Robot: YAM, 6 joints.
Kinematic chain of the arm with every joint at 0, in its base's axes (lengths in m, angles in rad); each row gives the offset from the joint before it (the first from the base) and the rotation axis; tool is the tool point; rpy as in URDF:
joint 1: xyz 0 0 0.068 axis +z
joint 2: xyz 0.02 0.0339 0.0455 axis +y
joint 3: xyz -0.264 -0.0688 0 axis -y
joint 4: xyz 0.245 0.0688 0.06 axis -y
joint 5: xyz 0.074 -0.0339 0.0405 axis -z
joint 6: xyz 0.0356 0 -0.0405 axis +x
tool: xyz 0 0 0 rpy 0 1.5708 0
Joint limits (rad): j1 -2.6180..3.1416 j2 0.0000..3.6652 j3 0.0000..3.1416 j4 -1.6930..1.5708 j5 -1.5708..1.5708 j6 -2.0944..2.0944
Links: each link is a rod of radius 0.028 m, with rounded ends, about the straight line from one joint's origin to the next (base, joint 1, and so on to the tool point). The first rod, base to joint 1, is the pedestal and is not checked.
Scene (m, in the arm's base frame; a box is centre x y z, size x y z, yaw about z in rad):
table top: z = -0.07
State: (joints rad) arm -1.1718 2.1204 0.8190 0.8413 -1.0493 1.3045
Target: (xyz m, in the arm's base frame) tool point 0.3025 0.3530 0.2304
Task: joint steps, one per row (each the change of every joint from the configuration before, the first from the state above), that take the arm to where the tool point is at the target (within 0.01 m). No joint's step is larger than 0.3 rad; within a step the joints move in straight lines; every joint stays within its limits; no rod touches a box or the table.
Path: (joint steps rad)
1: 0.2811 -0.0033 0.0754 0.0053 0.0007 0.0000
2: 0.2811 -0.0034 0.0754 0.0053 0.0006 0.0000
3: 0.2812 -0.0033 0.0754 0.0053 0.0007 0.0000
4: 0.2811 -0.0034 0.0754 0.0053 0.0007 0.0000
5: 0.2811 -0.0033 0.0754 0.0054 0.0007 0.0000
6: 0.2811 -0.0033 0.0754 0.0053 0.0006 0.0000
7: 0.2811 -0.0034 0.0754 0.0053 0.0007 0.0000

